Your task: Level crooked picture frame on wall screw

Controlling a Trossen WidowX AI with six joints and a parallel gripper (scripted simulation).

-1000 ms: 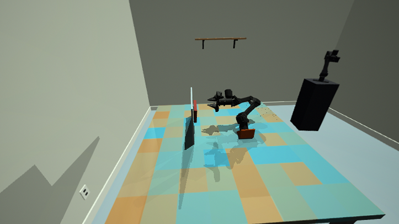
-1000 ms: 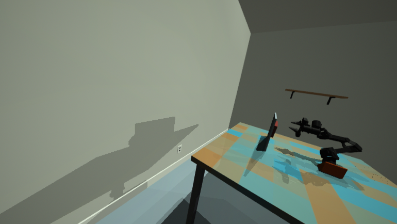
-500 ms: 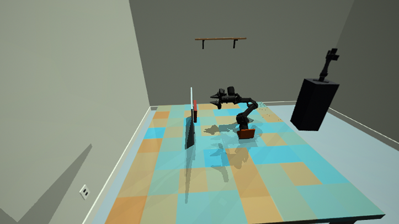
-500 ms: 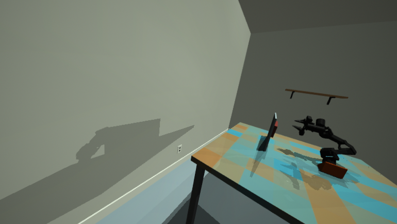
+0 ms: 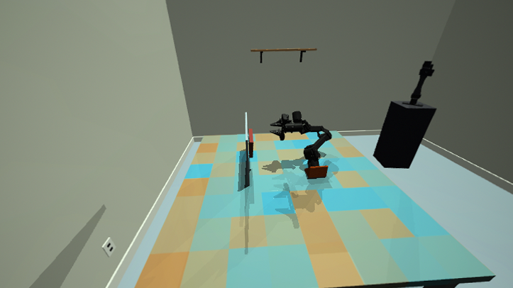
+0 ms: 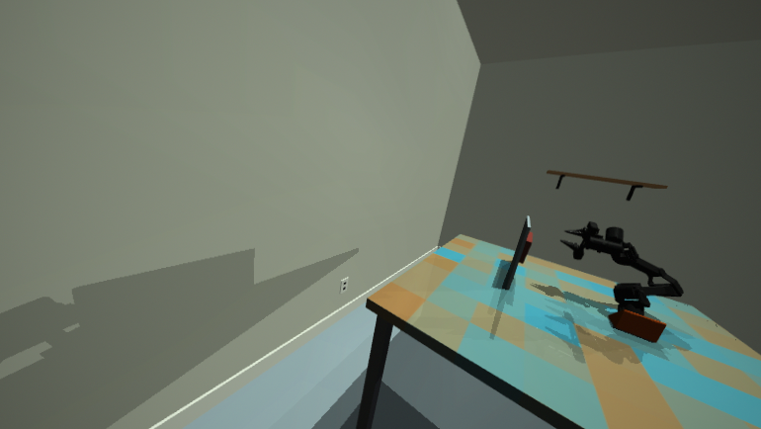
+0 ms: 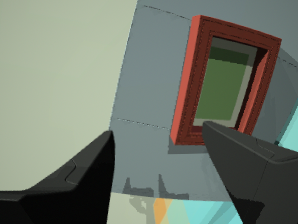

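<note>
My gripper tip is now 140 mm short of the picture frame and 110 mm above it. The rest, counted from my gripper tip: wall panel: 150 mm ahead, 120 mm below, 10 mm to the left.
</note>
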